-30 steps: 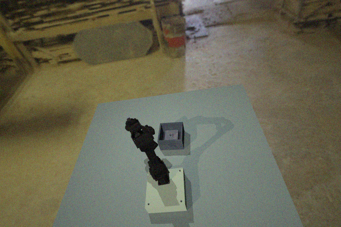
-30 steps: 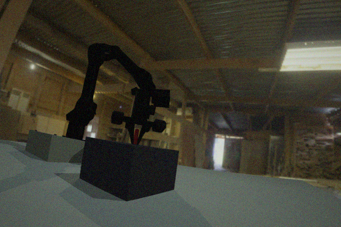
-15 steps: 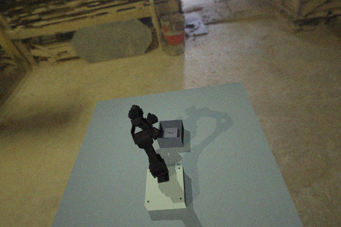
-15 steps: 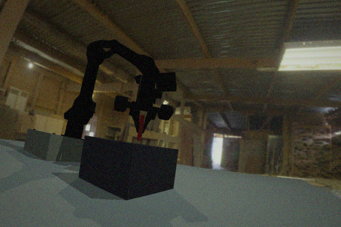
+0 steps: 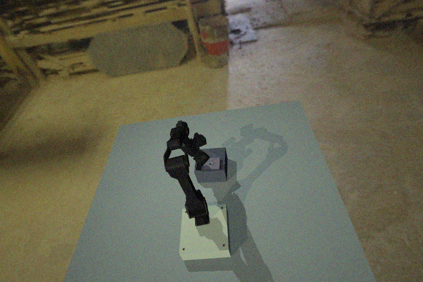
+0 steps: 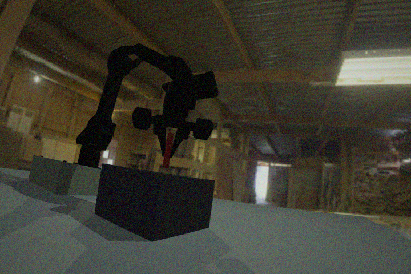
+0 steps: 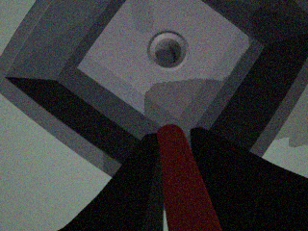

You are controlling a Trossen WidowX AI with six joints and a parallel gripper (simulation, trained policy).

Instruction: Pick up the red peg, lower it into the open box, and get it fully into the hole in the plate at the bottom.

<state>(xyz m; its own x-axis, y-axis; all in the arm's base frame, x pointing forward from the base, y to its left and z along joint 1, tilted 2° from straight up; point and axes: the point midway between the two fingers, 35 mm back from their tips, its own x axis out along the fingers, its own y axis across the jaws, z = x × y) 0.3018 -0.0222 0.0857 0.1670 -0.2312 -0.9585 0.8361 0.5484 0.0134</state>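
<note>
The grey plate lies 9 cm below my gripper tip, 4 cm to the right of it and 2 cm ahead of it. From my gripper tip the other things lie so: box 11 cm below, 4 cm to the right, 2 cm ahead; red peg 2 cm above, 1 cm to the left, 1 cm behind.
</note>
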